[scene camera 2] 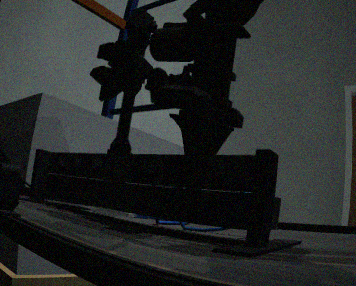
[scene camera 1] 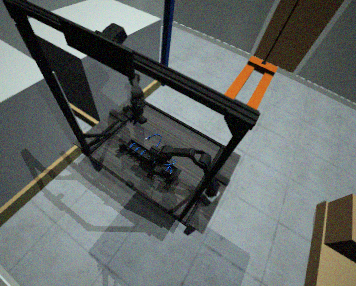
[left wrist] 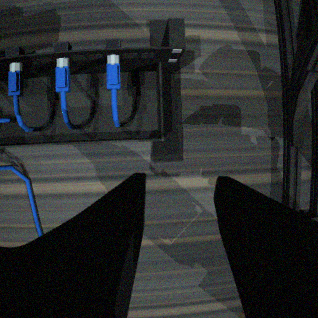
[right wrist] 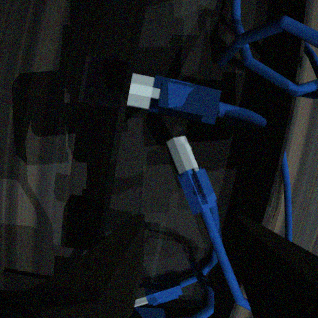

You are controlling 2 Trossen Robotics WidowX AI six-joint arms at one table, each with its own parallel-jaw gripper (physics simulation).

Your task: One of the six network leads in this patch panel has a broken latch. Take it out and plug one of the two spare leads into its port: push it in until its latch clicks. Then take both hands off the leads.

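Frame: origin at the left arm's base, x left, y back, z up, level; millimetres.
Where they show: left gripper, between the fingertips: [scene camera 2: 104, 99] [scene camera 1: 132, 123] [left wrist: 180, 185]; right gripper, between the fingertips: [scene camera 1: 161, 163] [right wrist: 188, 224]; right arm's base, origin of its link: [scene camera 1: 210, 192].
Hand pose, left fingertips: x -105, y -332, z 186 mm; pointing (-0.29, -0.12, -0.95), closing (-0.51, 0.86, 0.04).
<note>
Each offset is from my left fingertips to the centre of the thing. "pt": to the spot under its first point.
The dark patch panel [scene camera 2: 150, 172] [left wrist: 172, 125] stands on the table. In the left wrist view, blue leads with clear tips @(pt dx +14, dy -164, dz -160 mm) [left wrist: 14, 80] @(pt dx -16, dy -120, dz -160 mm) [left wrist: 62, 77] @(pt dx -45, dy -77, dz -160 mm) [left wrist: 113, 75] sit in a row at it. A loose blue cable [left wrist: 33, 200] [scene camera 1: 156, 135] lies beside it. My left gripper [left wrist: 180, 185] [scene camera 1: 140, 120] is open and empty, away from the panel. My right gripper [right wrist: 188, 224] [scene camera 2: 201, 150] is open over the panel. In the right wrist view, one blue plug @(pt dx +88, dy -268, dz -160 mm) [right wrist: 187, 97] lies sideways and another plug @(pt dx +137, dy -287, dz -209 mm) [right wrist: 196, 187] slants just beyond the fingertips. I cannot tell which latch is broken.
A third blue plug @(pt dx +186, dy -359, dz -219 mm) [right wrist: 162, 296] shows low in the right wrist view, and cables @(pt dx +113, dy -219, dz -188 mm) [right wrist: 270, 75] loop at its upper right. A dark overhead frame [scene camera 1: 190, 87] spans the table. An orange pallet jack [scene camera 1: 240, 82] and a cardboard box [scene camera 1: 345, 215] stand on the floor.
</note>
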